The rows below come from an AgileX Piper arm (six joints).
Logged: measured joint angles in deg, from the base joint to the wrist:
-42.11, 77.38, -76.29, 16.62, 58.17, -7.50
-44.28, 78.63, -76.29, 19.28, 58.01, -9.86
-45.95, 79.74, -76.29, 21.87, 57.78, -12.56
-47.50, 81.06, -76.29, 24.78, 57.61, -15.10
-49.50, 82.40, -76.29, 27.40, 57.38, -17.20
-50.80, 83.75, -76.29, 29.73, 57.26, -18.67
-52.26, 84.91, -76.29, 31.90, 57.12, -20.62
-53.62, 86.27, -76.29, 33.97, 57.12, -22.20
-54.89, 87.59, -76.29, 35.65, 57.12, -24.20
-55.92, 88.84, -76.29, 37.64, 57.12, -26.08
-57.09, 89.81, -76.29, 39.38, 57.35, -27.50
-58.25, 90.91, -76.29, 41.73, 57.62, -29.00
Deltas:
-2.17, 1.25, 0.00, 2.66, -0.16, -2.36
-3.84, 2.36, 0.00, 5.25, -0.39, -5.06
-5.39, 3.68, 0.00, 8.16, -0.56, -7.60
-7.39, 5.02, 0.00, 10.78, -0.79, -9.70
-8.69, 6.37, 0.00, 13.11, -0.91, -11.17
-10.15, 7.53, 0.00, 15.28, -1.05, -13.12
-11.51, 8.89, 0.00, 17.35, -1.05, -14.70
-12.78, 10.21, 0.00, 19.03, -1.05, -16.70
-13.81, 11.46, 0.00, 21.02, -1.05, -18.58
-14.98, 12.43, 0.00, 22.76, -0.82, -20.00
-16.14, 13.53, 0.00, 25.11, -0.55, -21.50

